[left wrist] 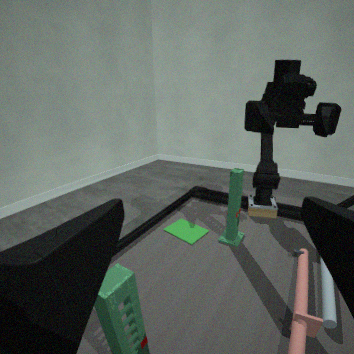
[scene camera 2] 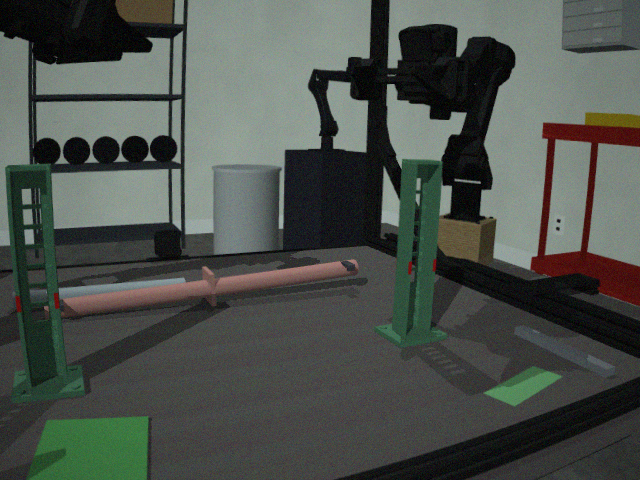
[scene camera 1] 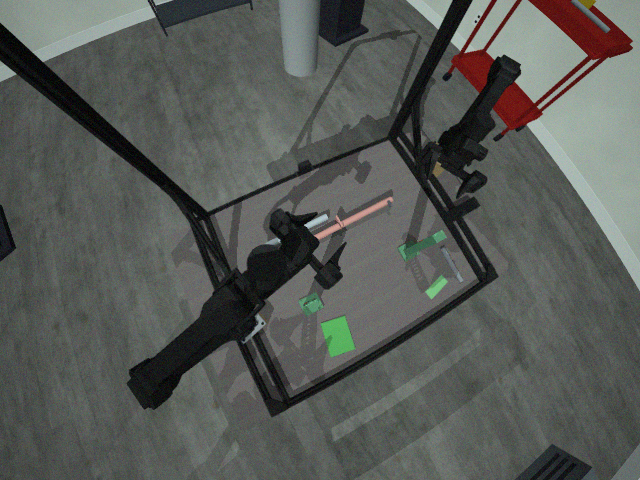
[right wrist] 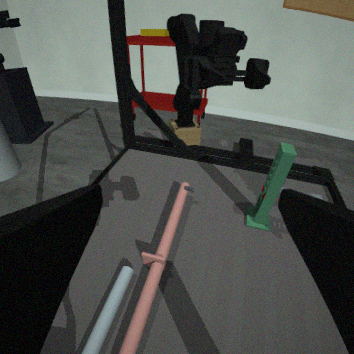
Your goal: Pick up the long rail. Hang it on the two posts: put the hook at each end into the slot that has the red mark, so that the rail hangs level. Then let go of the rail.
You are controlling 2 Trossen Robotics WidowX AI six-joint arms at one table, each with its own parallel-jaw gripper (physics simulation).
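Seen in the pictures: left gripper, fingertip midpoint: (left wrist: 213, 206) (scene camera 2: 381, 69) (scene camera 1: 442, 188) (right wrist: 247, 79); right gripper, fingertip midpoint: (left wrist: 299, 132) (scene camera 2: 135, 52) (scene camera 1: 331, 227) (right wrist: 192, 195); left arm's base at its link origin: (scene camera 2: 464, 218) (right wrist: 184, 123); right arm's base at its link origin: (left wrist: 261, 200).
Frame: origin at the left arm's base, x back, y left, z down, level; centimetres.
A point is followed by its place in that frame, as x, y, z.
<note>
The long pink rail (scene camera 1: 361, 211) @[-39.6, -14.7, 5.0] (scene camera 2: 258, 279) @[-43.0, -14.3, 5.5] (left wrist: 301, 285) @[-55.9, -22.4, 5.6] (right wrist: 172, 225) @[-41.2, -14.0, 4.9] lies on the table, with a small plate at its middle and a dark hook at its far end. One green post (scene camera 1: 311, 303) @[-77.3, -12.5, -12.9] (scene camera 2: 41, 335) @[-77.6, -12.7, 3.7] (left wrist: 235, 205) @[-75.7, -11.7, -3.4] stands nearer the right arm. The other green post (scene camera 1: 423, 245) @[-43.1, 8.2, -5.9] (scene camera 2: 405, 232) @[-43.1, 8.2, -4.5] (left wrist: 120, 295) @[-40.4, 8.0, -11.6] (right wrist: 277, 185) @[-43.2, 8.4, -4.7] stands nearer the left arm. Both have red marks. My right gripper (scene camera 1: 330, 228) @[-61.2, -18.2, -24.7] (right wrist: 192, 195) @[-61.2, -18.2, -24.7] is open above the rail, hiding its near end in scene camera 1. My left gripper (scene camera 1: 442, 187) @[-35.5, 0.0, -24.1] (left wrist: 213, 206) @[-35.5, 0.0, -24.1] is open, away from the rail at the table's edge.
A pale blue rod (scene camera 1: 316, 222) @[-52.4, -26.5, 6.4] (scene camera 2: 129, 284) @[-55.5, -28.2, 6.3] (left wrist: 327, 295) @[-53.4, -27.1, 6.3] (right wrist: 112, 305) @[-54.9, -27.9, 6.3] lies close beside the rail. A green plate (scene camera 1: 338, 335) @[-81.7, 2.1, 8.4] (scene camera 2: 98, 439) @[-80.2, 0.5, 8.4] (left wrist: 186, 231) @[-80.9, 1.8, 8.4], a smaller green piece (scene camera 1: 436, 287) @[-47.4, 25.4, 8.7] (scene camera 2: 522, 384) @[-47.2, 25.1, 8.7] and a grey bar (scene camera 1: 451, 263) @[-35.9, 26.4, 7.7] (scene camera 2: 563, 351) @[-37.3, 27.4, 7.9] lie around the posts. Black frame beams edge the table.
</note>
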